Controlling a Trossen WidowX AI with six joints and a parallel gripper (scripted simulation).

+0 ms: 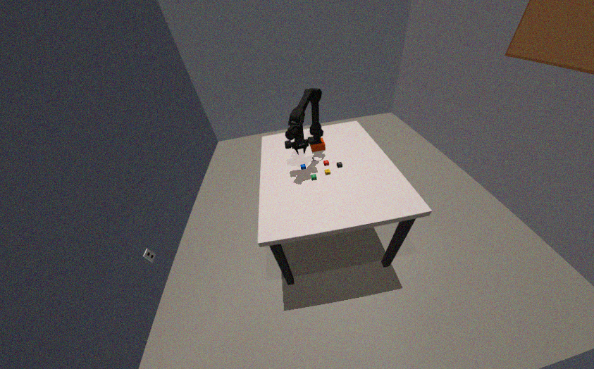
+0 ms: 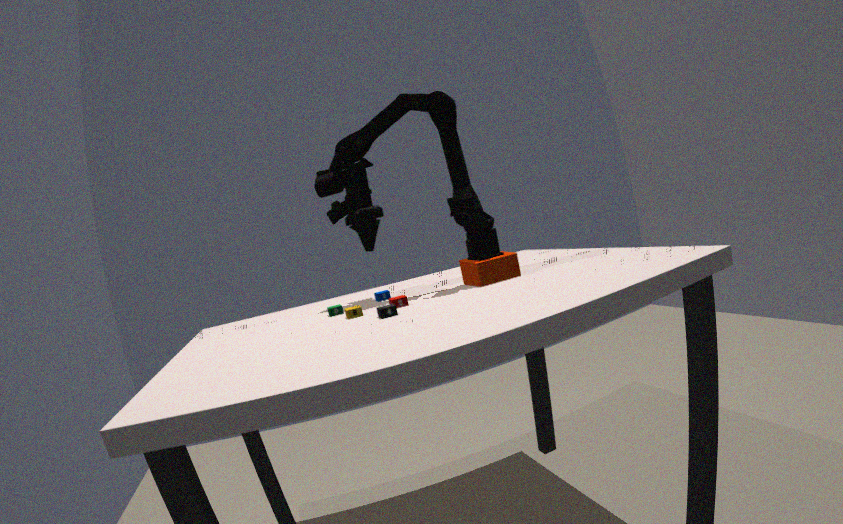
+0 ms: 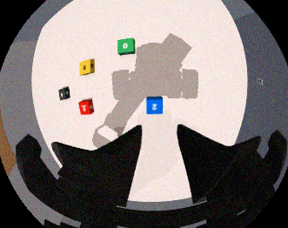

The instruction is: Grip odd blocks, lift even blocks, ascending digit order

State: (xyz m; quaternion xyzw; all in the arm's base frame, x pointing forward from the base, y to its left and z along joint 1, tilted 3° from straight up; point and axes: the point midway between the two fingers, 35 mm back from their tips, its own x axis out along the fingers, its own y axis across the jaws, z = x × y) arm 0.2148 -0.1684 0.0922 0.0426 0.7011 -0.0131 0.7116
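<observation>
Right now the black block is 6 cm ahead of my gripper tip, 24 cm to the left of it and 11 cm below it. From my gripper tip the other things lie so: red block: 1 cm ahead, 16 cm to the left, 11 cm below; then blue block: 1 cm behind, 11 cm below; then green block: 12 cm ahead, 4 cm to the left, 11 cm below.
</observation>
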